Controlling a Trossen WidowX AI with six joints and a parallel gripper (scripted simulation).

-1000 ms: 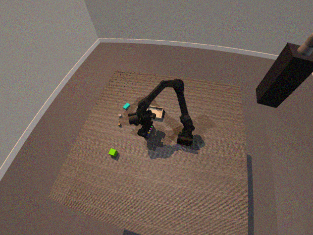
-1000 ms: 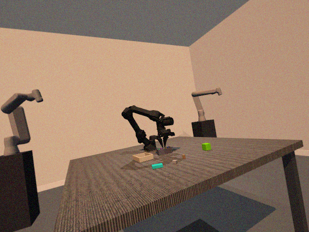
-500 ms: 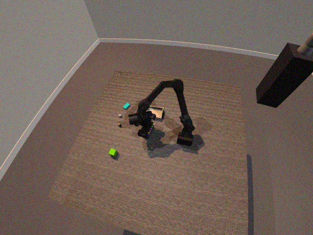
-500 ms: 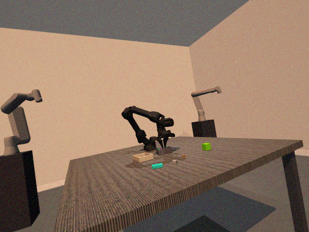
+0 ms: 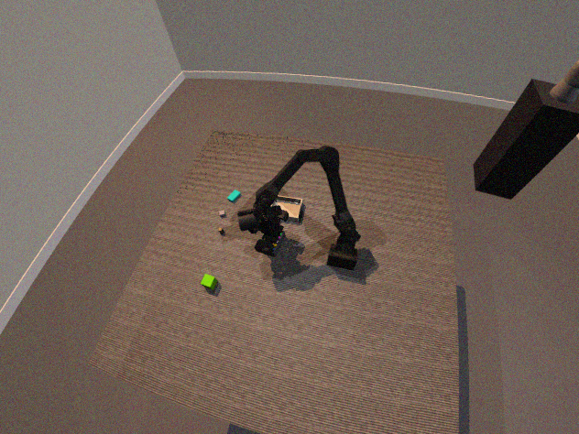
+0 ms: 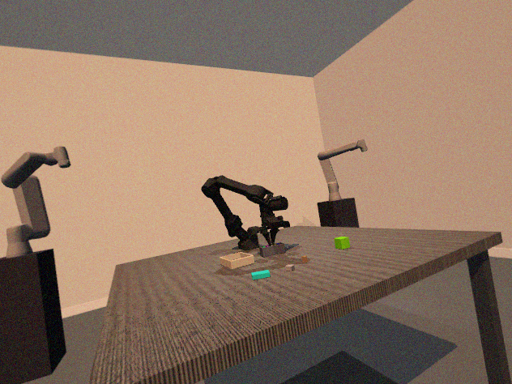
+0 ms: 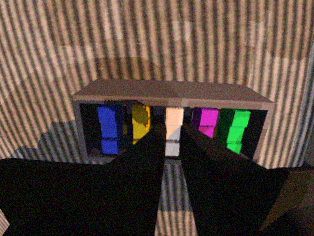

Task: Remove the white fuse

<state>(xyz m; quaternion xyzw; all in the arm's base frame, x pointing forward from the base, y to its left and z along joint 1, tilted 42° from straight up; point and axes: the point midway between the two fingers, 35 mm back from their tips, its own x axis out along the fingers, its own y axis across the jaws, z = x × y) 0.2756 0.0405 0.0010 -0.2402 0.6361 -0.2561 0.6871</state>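
Right now my gripper tip is 1 cm above the white fuse. The rest, counted from my gripper tip: magenta fuse 2 cm to the right, 1 cm below; then blue fuse 4 cm to the left, 1 cm below; then green fuse 4 cm to the right, 1 cm below.
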